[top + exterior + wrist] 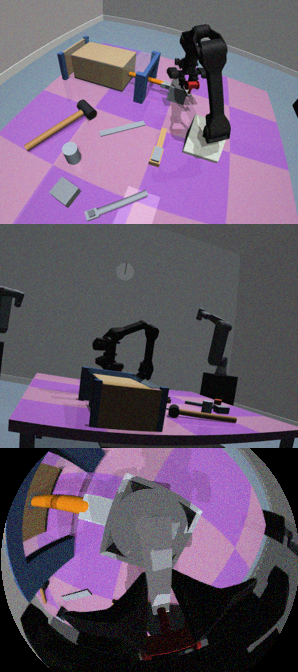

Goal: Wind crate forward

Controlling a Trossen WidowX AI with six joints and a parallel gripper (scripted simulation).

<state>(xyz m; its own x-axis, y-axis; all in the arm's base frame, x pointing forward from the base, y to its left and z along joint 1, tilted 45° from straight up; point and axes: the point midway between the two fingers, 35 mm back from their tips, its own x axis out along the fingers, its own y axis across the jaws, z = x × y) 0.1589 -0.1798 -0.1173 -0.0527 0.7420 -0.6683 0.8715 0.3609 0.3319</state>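
My gripper tip is 5 cm to the right of the red knob, 5 cm below it and 3 cm past it. The rest, counted from my gripper tip: grey winch: 7 cm below, 5 cm to the right, 1 cm ahead; blue frame: 18 cm ahead, 4 cm to the right, 1 cm above; grey crank handle: 2 cm above, 1 cm to the left, 1 cm behind.
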